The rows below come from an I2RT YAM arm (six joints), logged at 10 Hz.
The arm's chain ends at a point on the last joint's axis. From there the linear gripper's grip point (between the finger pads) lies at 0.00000 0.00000 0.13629 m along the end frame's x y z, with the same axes.
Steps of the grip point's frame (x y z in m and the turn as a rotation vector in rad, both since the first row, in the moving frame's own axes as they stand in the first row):
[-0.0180 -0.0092 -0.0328 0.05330 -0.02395 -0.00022]
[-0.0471 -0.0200 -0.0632 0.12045 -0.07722 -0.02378]
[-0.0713 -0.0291 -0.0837 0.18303 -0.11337 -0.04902]
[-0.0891 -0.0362 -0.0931 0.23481 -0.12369 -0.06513]
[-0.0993 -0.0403 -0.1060 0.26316 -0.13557 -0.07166]
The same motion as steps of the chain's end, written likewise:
[-0.0147 -0.0019 -0.0326 0.05330 -0.02395 -0.00022]
[-0.0364 -0.0038 -0.0618 0.12045 -0.07722 -0.02378]
[-0.0554 -0.0047 -0.0806 0.18303 -0.11337 -0.04902]
[-0.0714 -0.0051 -0.0883 0.23481 -0.12369 -0.06513]
[-0.0798 -0.0056 -0.1001 0.26316 -0.13557 -0.07166]

